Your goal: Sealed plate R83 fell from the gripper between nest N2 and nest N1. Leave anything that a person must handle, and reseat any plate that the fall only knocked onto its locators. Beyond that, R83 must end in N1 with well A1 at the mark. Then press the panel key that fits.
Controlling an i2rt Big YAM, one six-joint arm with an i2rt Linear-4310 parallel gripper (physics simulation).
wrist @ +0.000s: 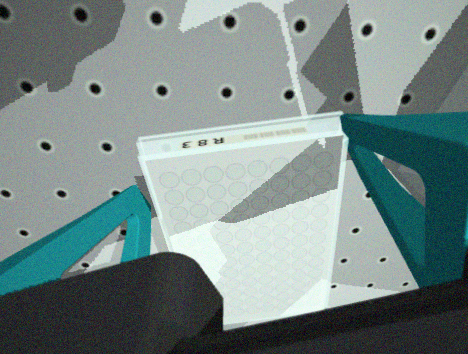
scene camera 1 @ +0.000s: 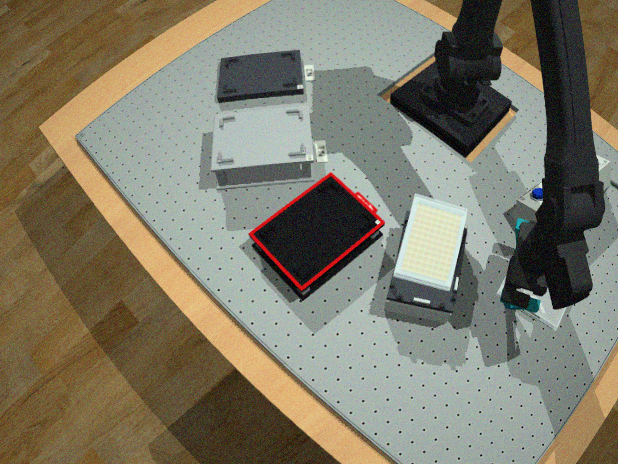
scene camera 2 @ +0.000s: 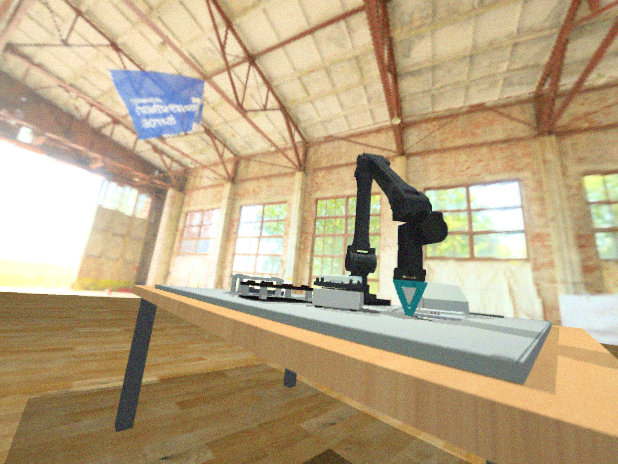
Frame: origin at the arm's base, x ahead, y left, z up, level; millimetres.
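Seen in the pictures: gripper, fingertip midpoint: [wrist: 236, 164] [scene camera 1: 514, 280] [scene camera 2: 408, 313]; arm's base, origin of the base link: [scene camera 1: 454, 101].
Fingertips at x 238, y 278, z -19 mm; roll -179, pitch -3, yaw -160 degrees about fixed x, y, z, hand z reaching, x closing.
Note:
Offsets run from my fingertips to a thing's top centre. "spot": to the spot under its first point.
Plate R83 @[dx -8, dy +45, dz +12 mm] [wrist: 254, 218] is a clear sealed well plate. It lies flat on the perforated board, its label end away from the wrist camera. My gripper [wrist: 236, 164] [scene camera 1: 524, 276] [scene camera 2: 409, 299] is open. Its teal fingers stand low on either side of the plate, one at each long edge. In scene camera 1 the gripper is at the right edge and hides the plate. A grey nest @[dx +82, dy -468, dz +63 mm] [scene camera 1: 261, 138] and a dark nest @[dx -57, dy -615, dz +21 mm] [scene camera 1: 258, 74] stand empty at the back left, each with a small white tag.
A black tray with a red rim @[dx +147, dy -294, dz +44 mm] [scene camera 1: 290, 204] sits skewed mid-board. A cream well plate @[dx +70, dy -143, dz +79 mm] [scene camera 1: 431, 241] rests on a dark nest @[spot: dx +150, dy -106, dz +59 mm] [scene camera 1: 419, 299] near the gripper. The arm's base [scene camera 1: 452, 106] stands at the back right. A panel with a blue key @[dx -194, dy +1, dz +82 mm] [scene camera 1: 535, 192] is at the right edge.

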